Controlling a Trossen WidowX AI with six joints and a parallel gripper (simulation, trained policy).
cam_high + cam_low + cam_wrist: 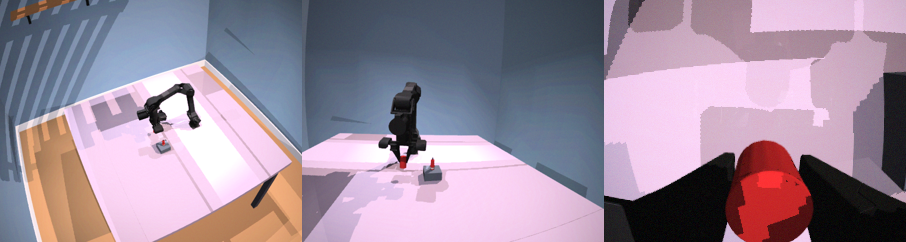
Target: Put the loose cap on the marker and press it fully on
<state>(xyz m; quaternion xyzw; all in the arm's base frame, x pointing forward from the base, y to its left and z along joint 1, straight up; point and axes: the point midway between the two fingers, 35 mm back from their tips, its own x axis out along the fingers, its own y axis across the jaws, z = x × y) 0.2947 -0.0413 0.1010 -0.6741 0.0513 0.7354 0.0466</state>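
Now: the red marker 1 cm ahead of my gripper tip and 12 cm to the left of it. The rest, counted from my gripper tip: grey holder block 1 cm ahead, 12 cm to the left, 5 cm below; then red cap 1 cm ahead, 1 cm above.
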